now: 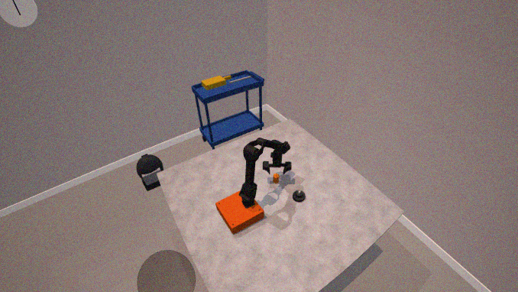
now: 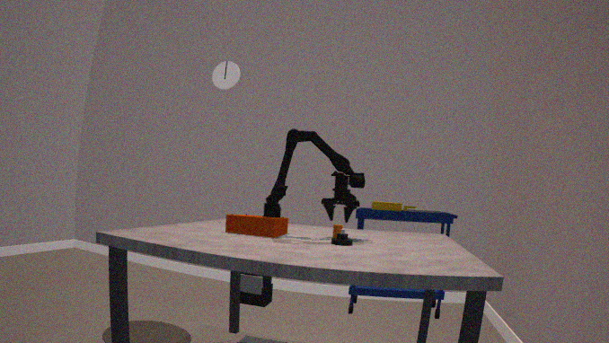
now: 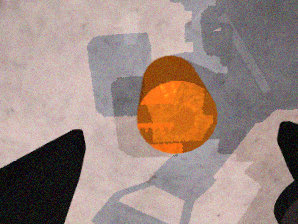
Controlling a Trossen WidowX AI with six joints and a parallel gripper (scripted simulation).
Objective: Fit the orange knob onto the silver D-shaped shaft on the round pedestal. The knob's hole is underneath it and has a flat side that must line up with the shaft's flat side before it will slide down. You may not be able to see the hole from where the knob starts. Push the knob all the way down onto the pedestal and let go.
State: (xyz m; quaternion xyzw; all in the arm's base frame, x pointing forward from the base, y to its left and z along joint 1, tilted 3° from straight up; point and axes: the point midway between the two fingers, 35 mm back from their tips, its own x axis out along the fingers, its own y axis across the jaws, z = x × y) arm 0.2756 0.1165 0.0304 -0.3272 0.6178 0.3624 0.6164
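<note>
Now: the orange knob 30 mm below my gripper tip. Also, from my gripper tip: pedestal: 60 mm ahead, 190 mm to the right, 50 mm below.
</note>
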